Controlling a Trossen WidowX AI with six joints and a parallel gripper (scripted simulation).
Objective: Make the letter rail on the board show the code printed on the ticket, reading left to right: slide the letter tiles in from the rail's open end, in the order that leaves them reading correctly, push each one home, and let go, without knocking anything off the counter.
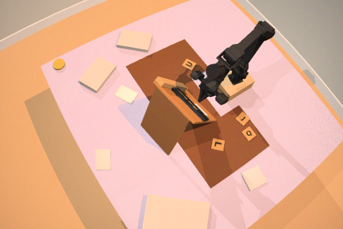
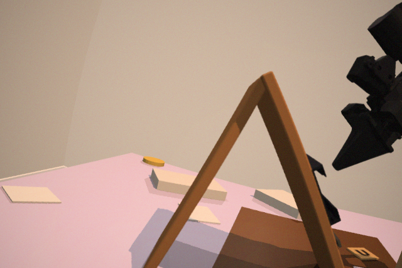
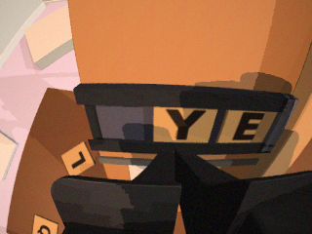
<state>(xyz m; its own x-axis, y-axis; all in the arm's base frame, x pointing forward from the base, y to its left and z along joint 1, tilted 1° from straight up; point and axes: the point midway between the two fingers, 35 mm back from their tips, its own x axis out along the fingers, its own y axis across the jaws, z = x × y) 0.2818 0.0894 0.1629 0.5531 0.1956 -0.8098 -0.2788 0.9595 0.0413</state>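
The y tile lies 30 mm ahead of my gripper tip, 20 mm below it and 10 mm to the right of it. From my gripper tip the other things lie so: brown mat (200 mm below, 100 mm behind, 80 mm to the right); white ticket (100 mm below, 30 mm behind); letter tile (70 mm to the right, 50 mm ahead, 20 mm below).
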